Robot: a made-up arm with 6 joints.
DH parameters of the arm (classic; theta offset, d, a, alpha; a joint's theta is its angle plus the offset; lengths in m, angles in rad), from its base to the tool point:
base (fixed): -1.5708 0.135 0 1.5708
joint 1: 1.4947 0 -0.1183 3.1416
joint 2: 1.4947 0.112 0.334 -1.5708
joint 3: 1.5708 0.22 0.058 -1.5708
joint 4: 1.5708 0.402 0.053 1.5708
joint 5: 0 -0.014 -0.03 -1.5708
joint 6: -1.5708 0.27 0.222 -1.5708
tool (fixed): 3.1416 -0.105 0 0
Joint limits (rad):
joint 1: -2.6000..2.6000
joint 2: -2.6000..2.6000
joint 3: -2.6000..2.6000
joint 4: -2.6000..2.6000
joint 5: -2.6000..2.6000
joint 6: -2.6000..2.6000
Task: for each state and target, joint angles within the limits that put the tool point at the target. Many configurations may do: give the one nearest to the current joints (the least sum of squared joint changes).
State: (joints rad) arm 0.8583 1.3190 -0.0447 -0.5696 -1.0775 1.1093
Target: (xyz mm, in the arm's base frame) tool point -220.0 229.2 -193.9
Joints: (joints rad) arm 0.8820 1.0805 0.1370 -1.1598 -0.8456 0.7788
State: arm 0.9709 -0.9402 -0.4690 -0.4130 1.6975 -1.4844
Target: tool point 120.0 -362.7 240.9
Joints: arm 0.8310 -0.9359 -0.8280 -0.5569 1.6706 -1.6195
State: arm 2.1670 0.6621 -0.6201 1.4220 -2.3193 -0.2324
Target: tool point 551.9 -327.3 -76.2
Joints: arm 1.8040 0.7930 0.1854 1.9845 -2.0768 -0.6795
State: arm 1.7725 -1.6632 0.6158 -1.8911 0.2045 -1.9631
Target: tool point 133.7 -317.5 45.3
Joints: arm 1.6425 -1.5288 0.0296 -2.2389 0.5727 -2.0378
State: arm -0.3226 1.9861 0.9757 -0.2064 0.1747 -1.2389
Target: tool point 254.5 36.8 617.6
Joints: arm -0.8111 2.0339 0.3944 0.0697 0.3479 -1.0685
